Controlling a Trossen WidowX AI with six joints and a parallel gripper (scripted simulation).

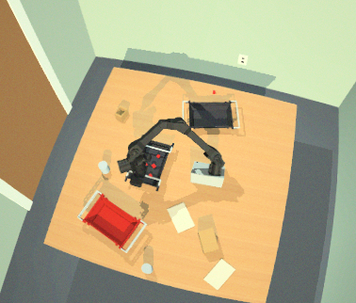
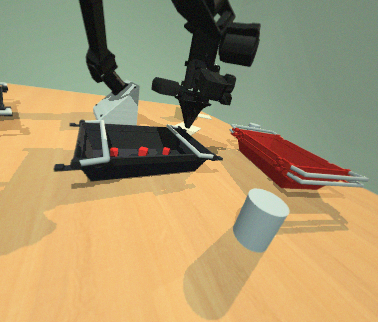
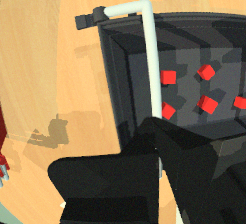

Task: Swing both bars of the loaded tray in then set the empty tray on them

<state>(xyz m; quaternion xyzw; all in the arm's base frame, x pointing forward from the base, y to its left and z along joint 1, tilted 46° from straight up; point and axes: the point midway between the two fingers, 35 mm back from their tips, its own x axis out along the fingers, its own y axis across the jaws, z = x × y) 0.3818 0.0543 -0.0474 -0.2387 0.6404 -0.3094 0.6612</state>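
Right now my gripper tip is 460 mm to the left of the black tray, 310 mm past it and 40 mm above it.
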